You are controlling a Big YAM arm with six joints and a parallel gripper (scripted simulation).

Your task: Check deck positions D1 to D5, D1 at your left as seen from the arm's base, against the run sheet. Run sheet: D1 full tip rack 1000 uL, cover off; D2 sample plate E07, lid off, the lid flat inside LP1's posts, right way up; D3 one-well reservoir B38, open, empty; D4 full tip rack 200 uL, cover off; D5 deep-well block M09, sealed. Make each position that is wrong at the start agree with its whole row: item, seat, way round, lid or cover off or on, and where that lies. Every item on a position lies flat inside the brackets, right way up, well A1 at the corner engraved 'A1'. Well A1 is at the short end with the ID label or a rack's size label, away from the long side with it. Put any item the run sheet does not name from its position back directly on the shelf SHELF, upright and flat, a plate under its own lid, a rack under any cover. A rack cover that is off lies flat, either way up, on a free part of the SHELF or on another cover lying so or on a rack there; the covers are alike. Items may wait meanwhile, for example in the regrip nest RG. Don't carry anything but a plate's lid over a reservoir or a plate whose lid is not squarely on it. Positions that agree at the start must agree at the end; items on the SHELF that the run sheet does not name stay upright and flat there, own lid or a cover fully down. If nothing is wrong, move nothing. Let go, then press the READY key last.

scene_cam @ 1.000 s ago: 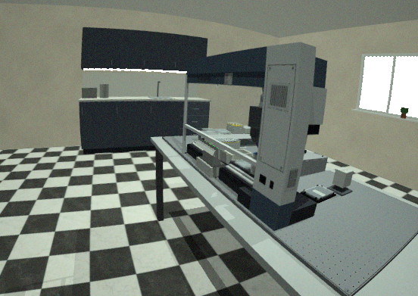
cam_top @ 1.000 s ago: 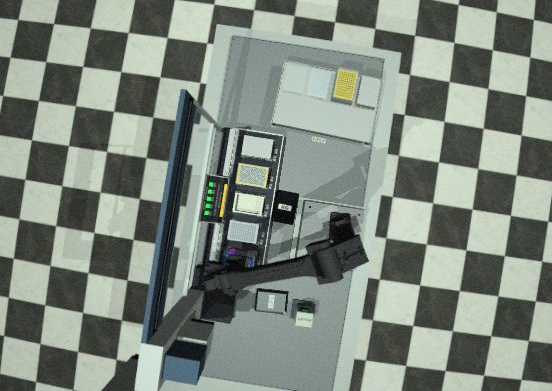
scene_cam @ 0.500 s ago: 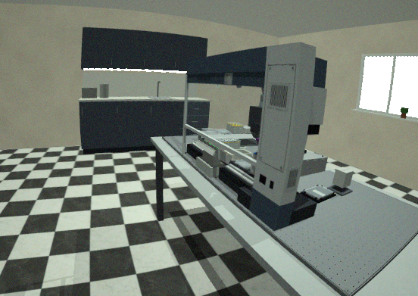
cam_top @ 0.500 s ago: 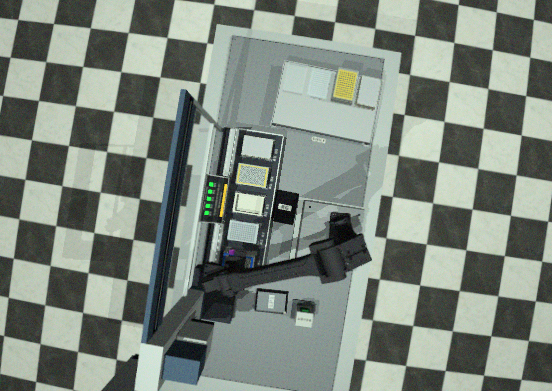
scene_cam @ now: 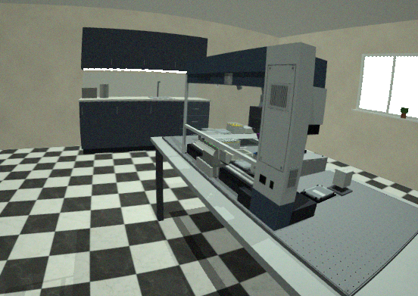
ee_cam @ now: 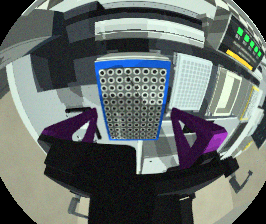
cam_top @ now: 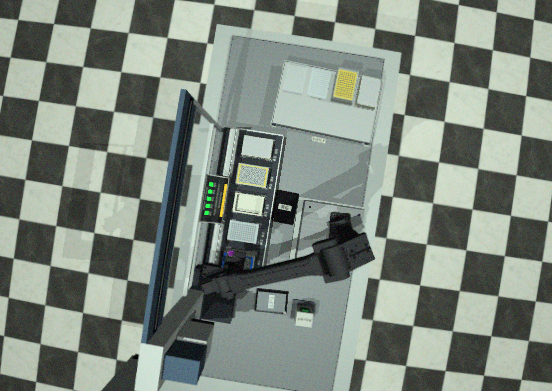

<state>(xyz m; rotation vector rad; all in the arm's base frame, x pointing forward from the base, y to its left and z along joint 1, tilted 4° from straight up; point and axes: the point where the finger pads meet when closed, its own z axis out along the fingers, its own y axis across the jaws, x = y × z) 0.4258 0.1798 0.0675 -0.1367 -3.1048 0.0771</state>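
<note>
My hand is 10 mm past the blue-framed tip rack and 40 mm above it. Round my hand: cream reservoir 20 mm behind, 250 mm to the right, 100 mm below; then flat lid 150 mm behind, 190 mm to the left, 150 mm below; then clear plate 10 mm behind, 120 mm to the right, 100 mm below.
</note>
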